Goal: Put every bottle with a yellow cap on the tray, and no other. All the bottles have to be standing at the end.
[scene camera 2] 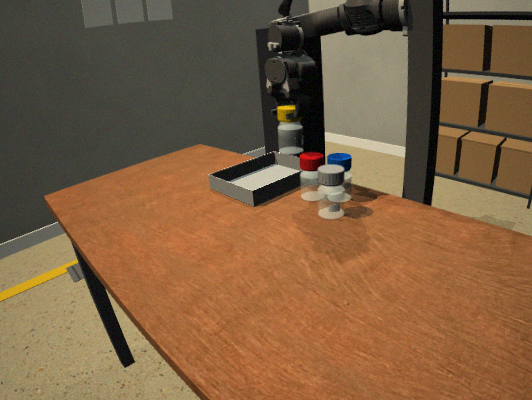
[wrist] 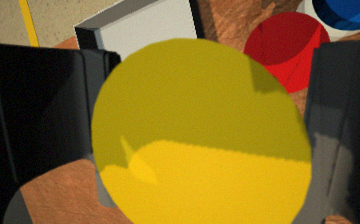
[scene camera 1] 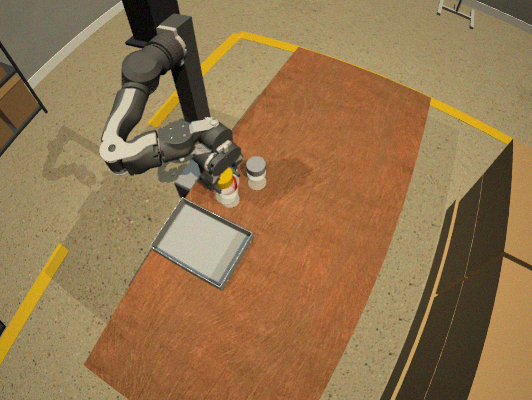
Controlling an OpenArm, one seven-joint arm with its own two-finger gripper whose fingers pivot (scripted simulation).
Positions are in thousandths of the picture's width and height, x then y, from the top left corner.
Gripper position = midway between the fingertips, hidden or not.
Note:
In view: the gripper (scene camera 1: 418,446), a grey tray (scene camera 1: 364,591), a red-capped bottle (scene camera 2: 582,406), a grey-capped bottle (scene camera 2: 623,486), a yellow-capped bottle (scene camera 2: 546,331) and a tall post (scene camera 1: 354,196).
The grey tray also shows in scene camera 2 (scene camera 2: 480,434). The red-capped bottle also shows in the wrist view (wrist: 790,199). The yellow-capped bottle is seen too in the wrist view (wrist: 512,551). The wrist view does not show the grey-capped bottle: it is out of frame.

